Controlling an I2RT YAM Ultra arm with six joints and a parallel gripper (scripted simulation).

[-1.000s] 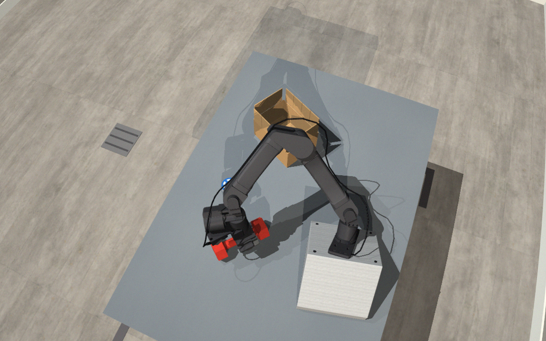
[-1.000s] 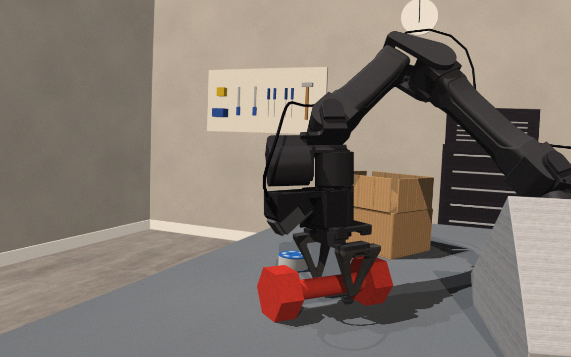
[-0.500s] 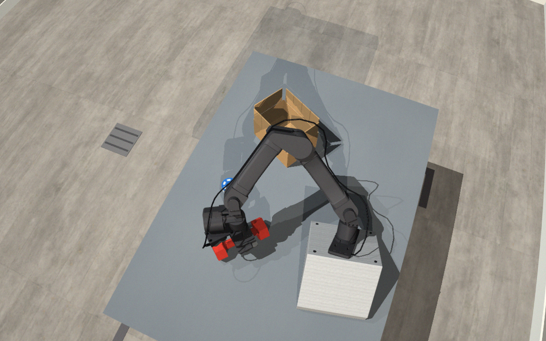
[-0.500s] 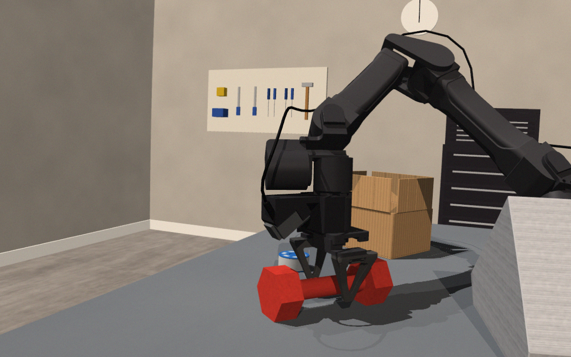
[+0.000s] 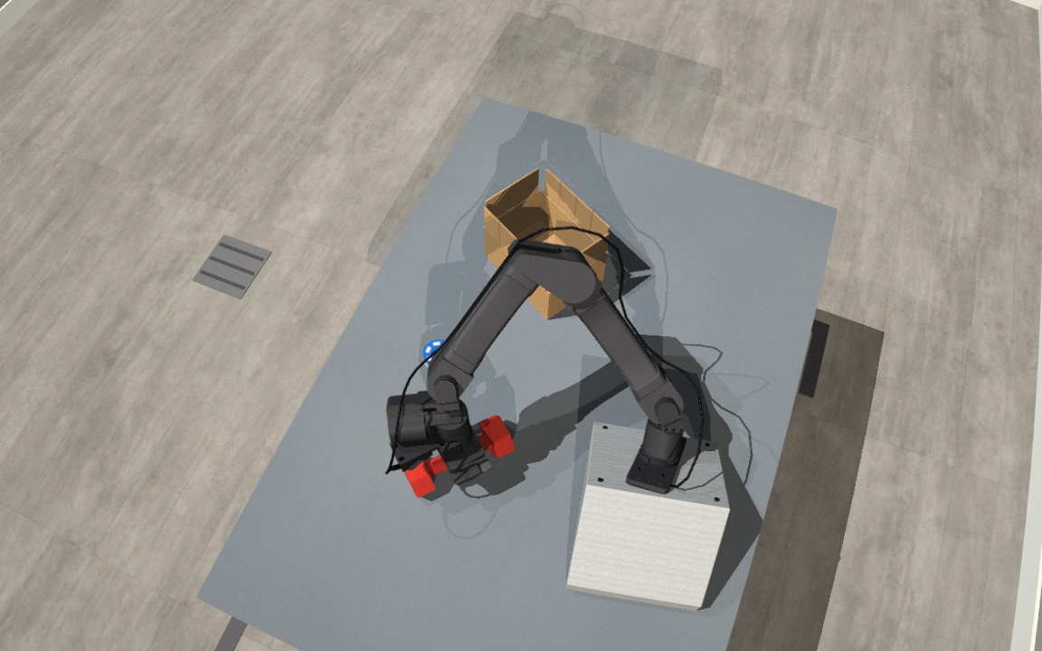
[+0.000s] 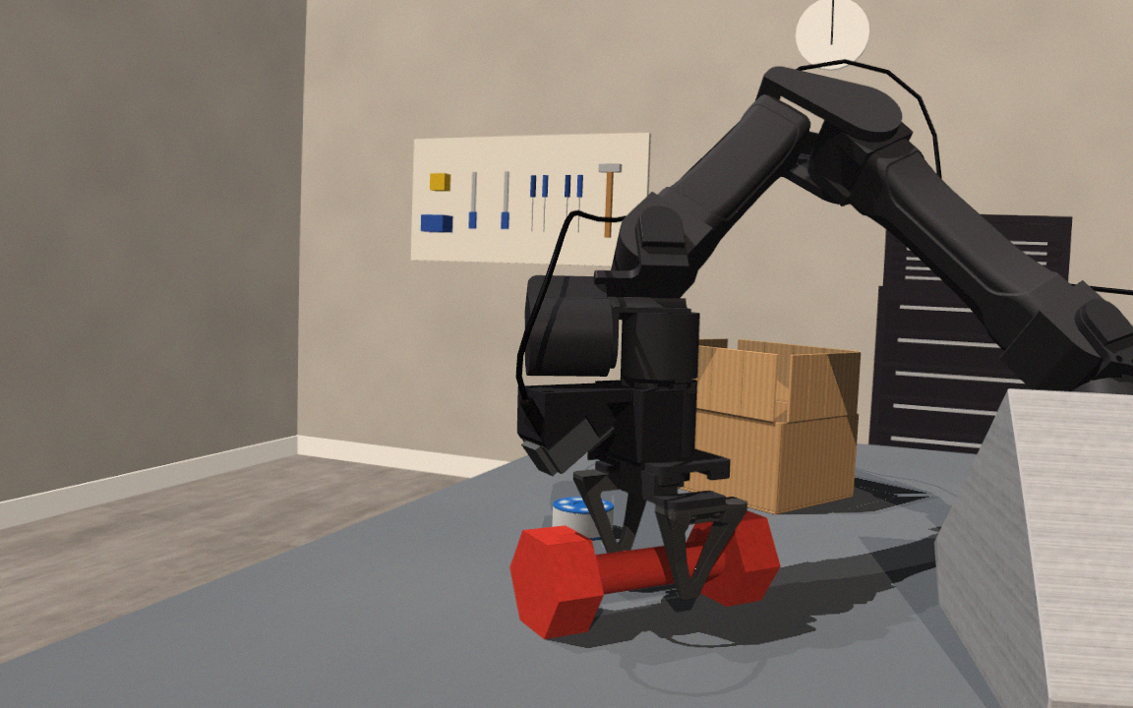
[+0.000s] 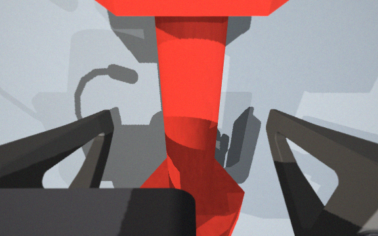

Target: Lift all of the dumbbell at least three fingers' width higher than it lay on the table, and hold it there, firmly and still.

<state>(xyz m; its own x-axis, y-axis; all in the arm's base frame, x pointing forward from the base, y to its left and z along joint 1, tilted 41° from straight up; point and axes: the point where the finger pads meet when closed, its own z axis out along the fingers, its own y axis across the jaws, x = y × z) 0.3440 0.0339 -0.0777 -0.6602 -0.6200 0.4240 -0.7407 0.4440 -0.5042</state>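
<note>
Now: hand right at the red dumbbell.
</note>
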